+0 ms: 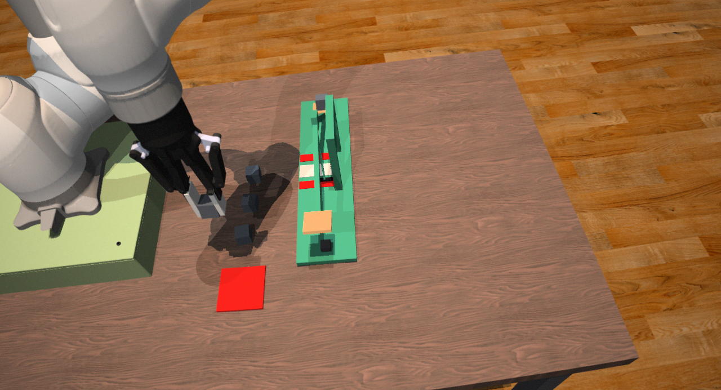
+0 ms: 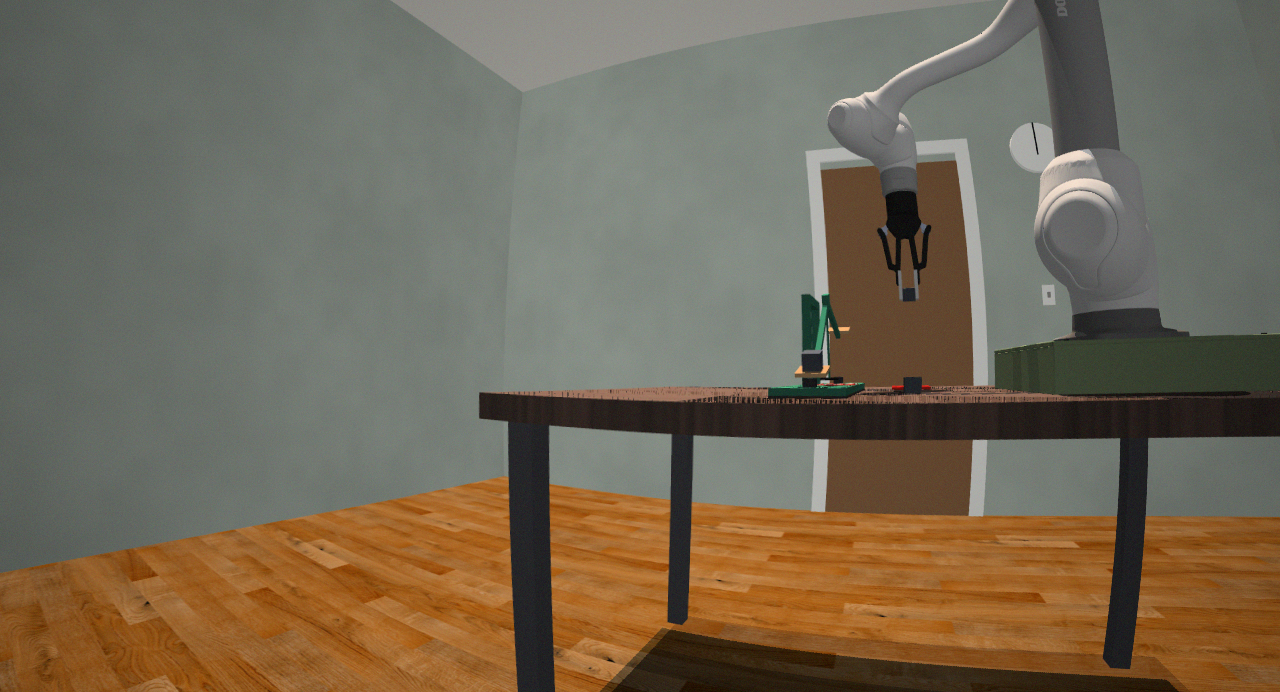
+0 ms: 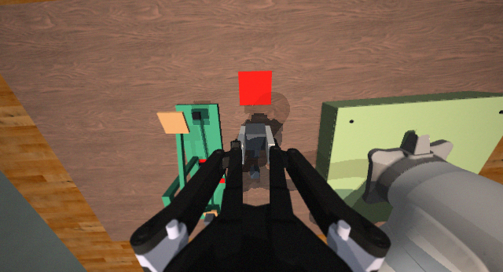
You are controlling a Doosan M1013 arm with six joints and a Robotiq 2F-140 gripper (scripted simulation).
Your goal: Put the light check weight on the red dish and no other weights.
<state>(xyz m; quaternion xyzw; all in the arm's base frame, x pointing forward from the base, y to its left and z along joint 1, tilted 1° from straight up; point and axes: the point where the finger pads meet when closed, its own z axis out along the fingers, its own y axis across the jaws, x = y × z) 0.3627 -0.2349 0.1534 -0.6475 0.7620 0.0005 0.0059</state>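
The flat red dish lies 10 mm behind my hand, 50 mm to the right of it and 230 mm below it. Round my hand: green rocker balance (200 mm ahead, 180 mm to the left, 140 mm below).
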